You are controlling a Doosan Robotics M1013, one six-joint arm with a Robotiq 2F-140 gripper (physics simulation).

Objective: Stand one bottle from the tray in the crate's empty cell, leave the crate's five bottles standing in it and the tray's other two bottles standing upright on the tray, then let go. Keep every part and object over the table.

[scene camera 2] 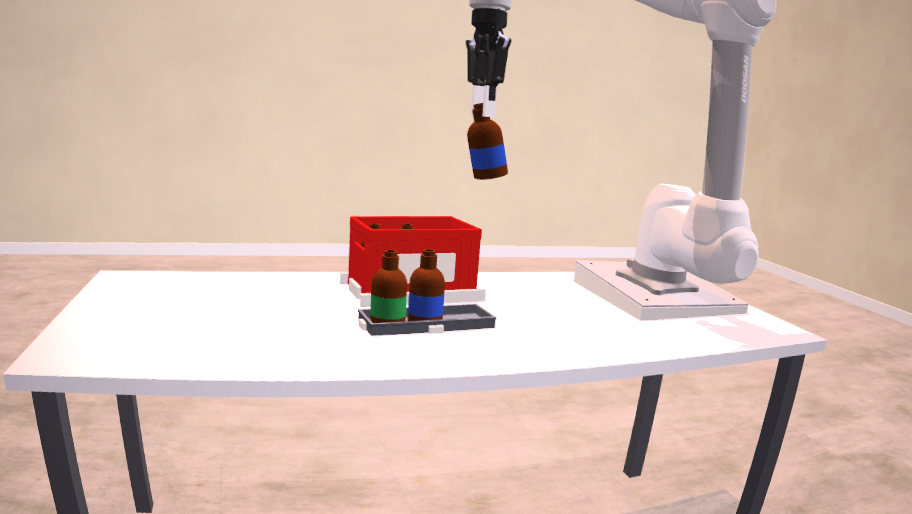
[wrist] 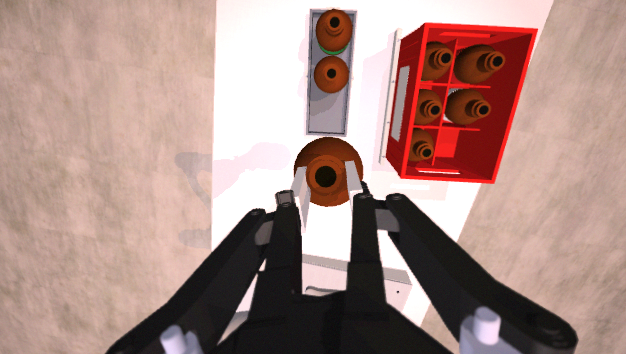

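Pixels of known places: gripper, between the fingertips: (scene camera 2: pixel 482 116) (wrist: pixel 327 178); arm's base, origin of its link: (scene camera 2: pixel 657 283).
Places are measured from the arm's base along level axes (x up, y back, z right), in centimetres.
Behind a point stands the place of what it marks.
Note:
My gripper (scene camera 2: pixel 484 105) @[y -59.4, x 39.7, z -2.5 cm] (wrist: pixel 327 178) @[y -59.4, x 39.7, z -2.5 cm] is shut on the neck of a brown bottle with a blue label (scene camera 2: pixel 487 156) @[y -59.3, x 31.4, z -5.6 cm] (wrist: pixel 327 195) @[y -58.6, x 41.7, z -2.5 cm]. The bottle hangs slightly tilted, high above the table, clear of crate and tray. The red crate (scene camera 2: pixel 415 242) @[y -66.0, x 9.9, z 12.8 cm] (wrist: pixel 513 105) @[y -63.8, x 12.8, z 30.6 cm] stands behind the tray; in the wrist view five bottles stand in its cells, and the empty cell (wrist: pixel 457 150) @[y -51.6, x -2.6, z 29.9 cm] is in the near row, on the right. On the grey tray (scene camera 2: pixel 472 314) @[y -56.6, x -4.1, z 0.4 cm] (wrist: pixel 327 120) @[y -58.8, x -4.1, z -2.9 cm] stand a green-labelled bottle (scene camera 2: pixel 388 290) @[y -79.0, x 4.1, z -5.1 cm] (wrist: pixel 334 31) @[y -76.2, x 11.0, z -1.7 cm] and a blue-labelled bottle (scene camera 2: pixel 426 287) @[y -70.8, x 4.4, z -5.4 cm] (wrist: pixel 331 75) @[y -68.9, x 11.4, z -2.1 cm], both upright.
White strips (scene camera 2: pixel 466 295) @[y -52.8, x -2.9, z 11.0 cm] (wrist: pixel 391 100) @[y -63.8, x -1.7, z 12.1 cm] lie along the crate's base. Small white blocks (scene camera 2: pixel 436 328) @[y -69.4, x -3.5, z -8.3 cm] touch the tray's edge. The robot's base plate (scene camera 2: pixel 664 305) @[y -11.8, x -1.0, z -15.4 cm] is on the right of the white table (scene camera 2: pixel 255 344) @[y -106.8, x -4.7, z -7.4 cm] in the scene view. The crate's walls rise above its bottles.

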